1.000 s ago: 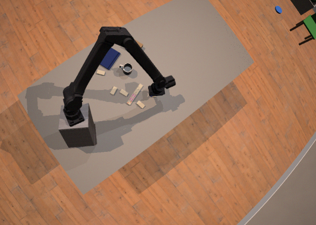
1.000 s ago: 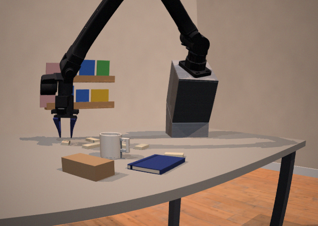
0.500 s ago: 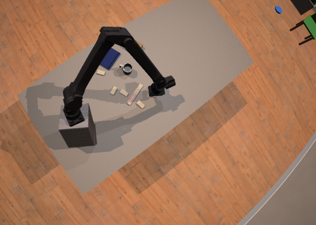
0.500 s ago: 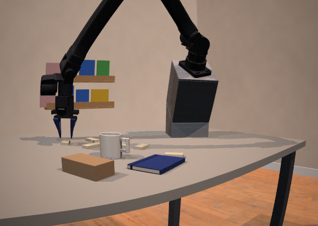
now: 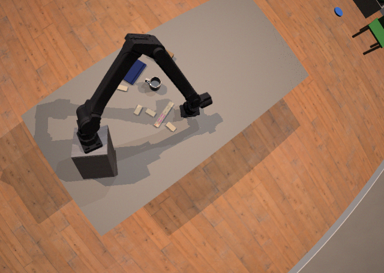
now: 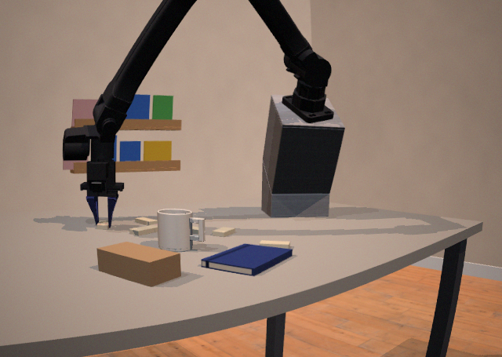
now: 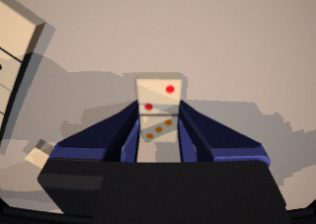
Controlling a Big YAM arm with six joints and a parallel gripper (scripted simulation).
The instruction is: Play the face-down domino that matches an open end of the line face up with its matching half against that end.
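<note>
The cream domino is right at my hand. Round my hand: blue book (360 mm to the left, 180 mm behind); brown box (370 mm to the left, 20 mm ahead, 10 mm above); white mug (220 mm to the left, 100 mm behind, 20 mm above).
</note>
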